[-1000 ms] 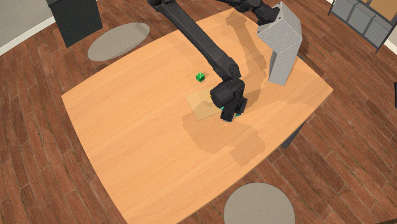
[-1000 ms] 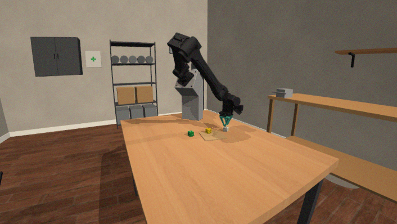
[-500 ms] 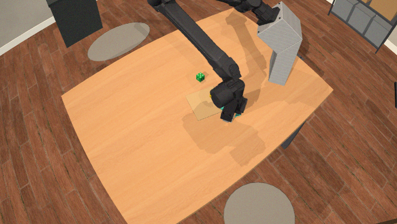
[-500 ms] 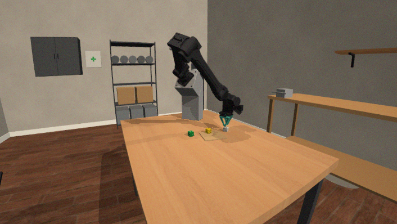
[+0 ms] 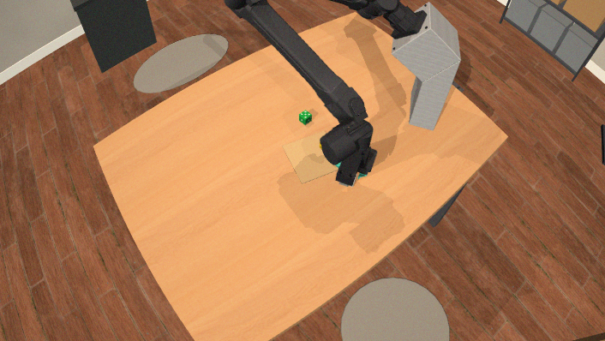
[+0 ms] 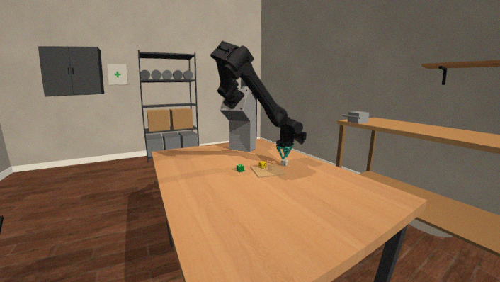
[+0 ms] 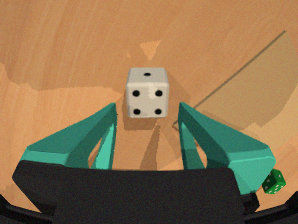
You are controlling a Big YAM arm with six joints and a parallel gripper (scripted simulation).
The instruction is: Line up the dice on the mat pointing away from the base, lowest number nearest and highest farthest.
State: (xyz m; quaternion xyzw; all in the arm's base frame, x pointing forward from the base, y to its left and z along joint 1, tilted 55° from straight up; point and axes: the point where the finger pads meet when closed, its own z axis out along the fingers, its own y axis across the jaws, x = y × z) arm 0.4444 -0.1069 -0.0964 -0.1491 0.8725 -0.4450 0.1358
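My gripper is now 30 mm above the white die. The rest, counted from my hand: yellow die (70 mm behind, 110 mm to the right, 30 mm below); green die (130 mm behind, 220 mm to the right, 30 mm below); tan mat (20 mm behind, 130 mm to the right, 50 mm below).
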